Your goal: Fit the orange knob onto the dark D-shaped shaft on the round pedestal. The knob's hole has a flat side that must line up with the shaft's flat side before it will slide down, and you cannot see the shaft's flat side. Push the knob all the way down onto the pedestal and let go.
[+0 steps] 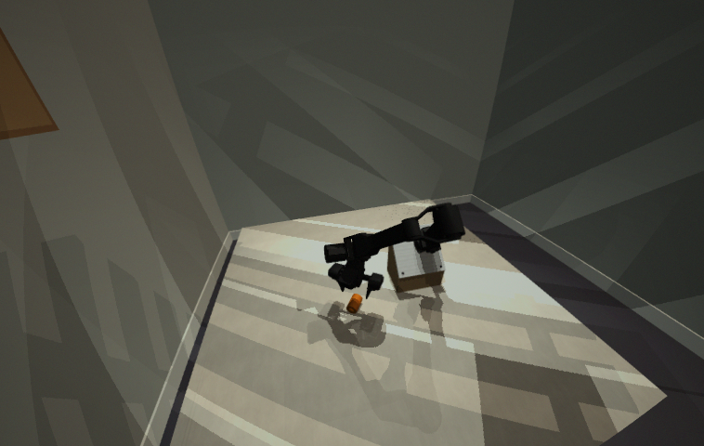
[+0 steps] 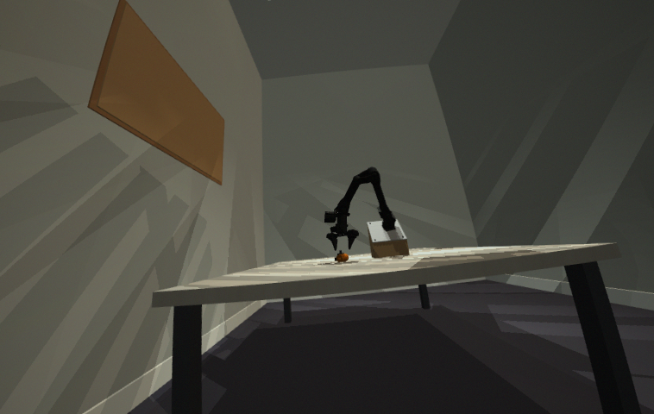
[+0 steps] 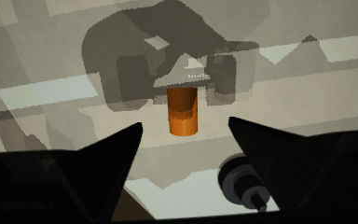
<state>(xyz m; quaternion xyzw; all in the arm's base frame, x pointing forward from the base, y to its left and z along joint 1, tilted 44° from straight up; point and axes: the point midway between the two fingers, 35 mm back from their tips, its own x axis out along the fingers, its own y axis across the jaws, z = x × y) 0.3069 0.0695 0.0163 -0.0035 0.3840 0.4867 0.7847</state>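
The orange knob is 4 cm below my gripper tip. Round my gripper tip: dark round pedestal 1 cm behind, 16 cm to the right, 3 cm below.
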